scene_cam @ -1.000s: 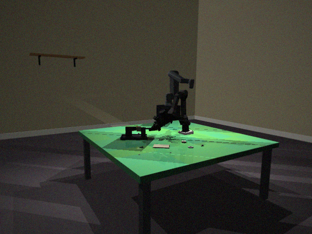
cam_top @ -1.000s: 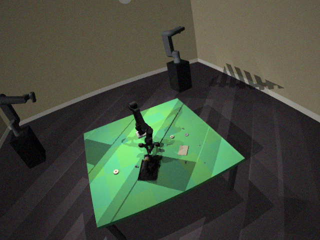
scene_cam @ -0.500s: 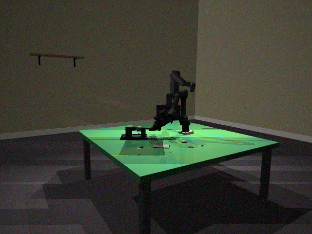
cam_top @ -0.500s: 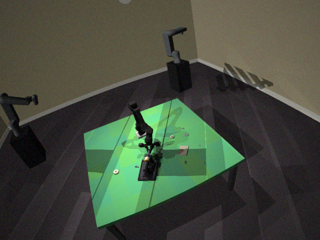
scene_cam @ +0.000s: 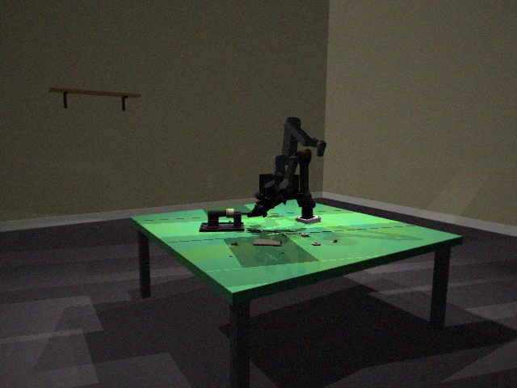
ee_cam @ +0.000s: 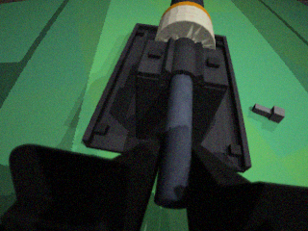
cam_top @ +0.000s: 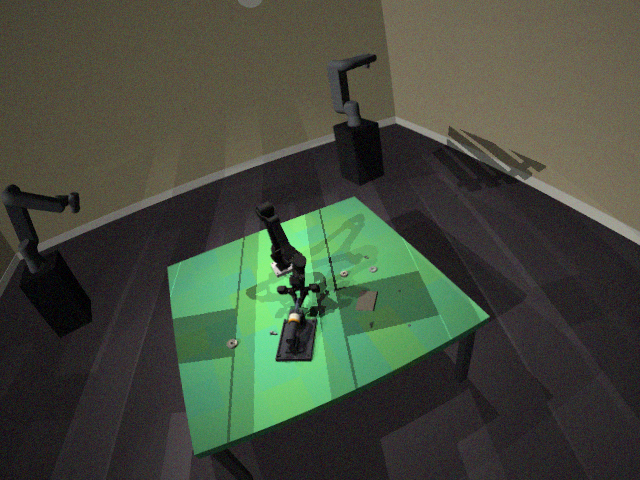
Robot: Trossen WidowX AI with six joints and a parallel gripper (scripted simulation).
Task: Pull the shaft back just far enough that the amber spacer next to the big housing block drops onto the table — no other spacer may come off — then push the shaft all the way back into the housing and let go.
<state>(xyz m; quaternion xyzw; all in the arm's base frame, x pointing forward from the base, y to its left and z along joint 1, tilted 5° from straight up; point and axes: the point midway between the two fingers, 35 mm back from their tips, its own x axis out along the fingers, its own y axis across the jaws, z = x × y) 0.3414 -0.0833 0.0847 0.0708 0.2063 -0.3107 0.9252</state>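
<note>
The shaft lies 30 mm ahead of my gripper tip, 20 mm to the right of it and 20 mm above it. The rest, counted from my gripper tip: white spacer (60 mm ahead, 50 mm to the right, 20 mm above); amber spacer (90 mm ahead, 70 mm to the right, 20 mm above); dark two-part piece (150 mm to the right, 60 mm below, 10 mm ahead).
</note>
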